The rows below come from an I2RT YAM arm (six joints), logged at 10 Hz.
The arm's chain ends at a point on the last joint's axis. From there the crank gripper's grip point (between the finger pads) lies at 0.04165 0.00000 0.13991 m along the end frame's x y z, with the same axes.
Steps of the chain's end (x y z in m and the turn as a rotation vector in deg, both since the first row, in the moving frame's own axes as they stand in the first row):
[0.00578 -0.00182 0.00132 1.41 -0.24 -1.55]
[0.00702 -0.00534 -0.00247 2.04 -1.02 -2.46]
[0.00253 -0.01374 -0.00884 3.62 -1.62 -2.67]
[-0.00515 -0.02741 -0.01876 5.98 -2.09 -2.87]
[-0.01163 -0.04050 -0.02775 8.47 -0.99 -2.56]
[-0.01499 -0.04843 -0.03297 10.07 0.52 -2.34]
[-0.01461 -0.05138 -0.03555 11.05 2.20 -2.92]
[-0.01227 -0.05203 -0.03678 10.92 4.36 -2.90]
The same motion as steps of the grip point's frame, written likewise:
[0.00513 -0.00638 0.00144 1.41 -0.24 -1.55]
[0.00438 -0.01207 -0.00187 2.04 -1.02 -2.46]
[-0.00169 -0.02445 -0.00806 3.62 -1.62 -2.67]
[-0.01069 -0.04401 -0.01821 5.98 -2.09 -2.87]
[-0.01455 -0.06295 -0.02872 8.47 -0.99 -2.56]
[-0.01426 -0.07457 -0.03566 10.07 0.52 -2.34]
[-0.01004 -0.08027 -0.04004 11.05 2.20 -2.92]
[-0.00255 -0.08056 -0.04306 10.92 4.36 -2.90]

